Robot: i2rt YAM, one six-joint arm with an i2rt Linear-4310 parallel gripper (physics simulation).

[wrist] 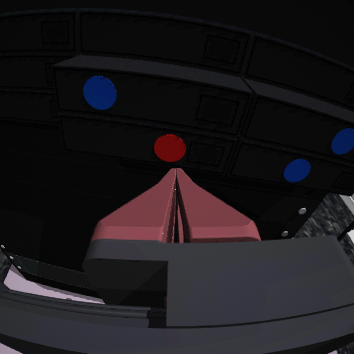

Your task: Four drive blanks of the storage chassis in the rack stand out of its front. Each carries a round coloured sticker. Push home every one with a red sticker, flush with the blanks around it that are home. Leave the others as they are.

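Observation:
My gripper (175, 176) is shut with nothing between its red fingertips. The tips are just below the blank with the red sticker (145, 139) in the wrist view; whether they touch it I cannot tell. That blank stands out of the chassis front in the lower row, and its red sticker (170, 148) is fully visible. Directly above it a blank with a blue sticker (150, 92) stands out too. To the right, an upper blank with a blue sticker (290, 120) and a lower blank with a blue sticker (260, 161) also stand out.
Dark blanks without stickers (160, 37) lie further back along the top and at the left. A dark rack panel with small screws (302, 211) lies below the blanks. A speckled dark surface (327, 220) and a pale strip show at the right, and a pale surface shows at the lower left.

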